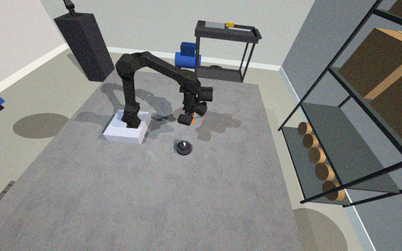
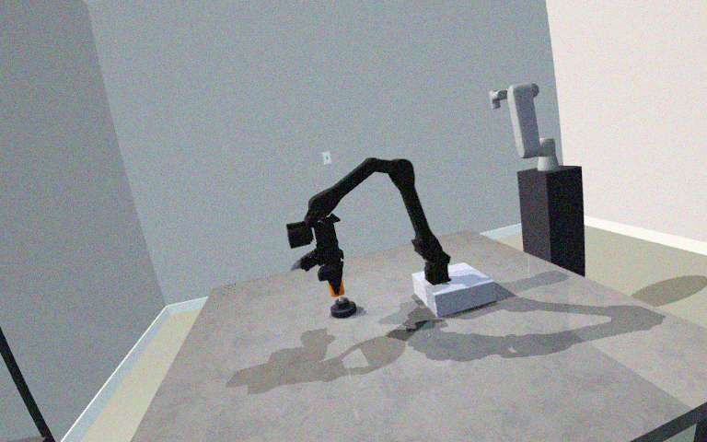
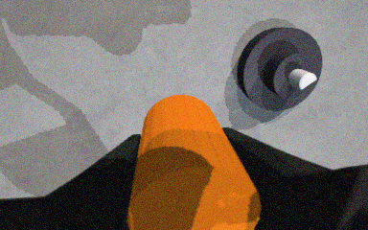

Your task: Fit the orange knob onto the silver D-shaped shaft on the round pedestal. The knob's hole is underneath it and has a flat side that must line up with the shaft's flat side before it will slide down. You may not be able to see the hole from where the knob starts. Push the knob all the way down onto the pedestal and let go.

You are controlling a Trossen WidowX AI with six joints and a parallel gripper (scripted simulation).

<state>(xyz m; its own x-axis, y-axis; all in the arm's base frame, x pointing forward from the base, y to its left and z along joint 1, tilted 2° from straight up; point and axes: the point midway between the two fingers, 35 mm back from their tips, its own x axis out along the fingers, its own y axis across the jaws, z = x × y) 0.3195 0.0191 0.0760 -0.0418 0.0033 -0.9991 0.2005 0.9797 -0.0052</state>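
My gripper tip is 110 mm to the left of the round black pedestal, 90 mm above it and 10 mm past it. From my gripper tip the other things lie so: orange knob (30 mm above).
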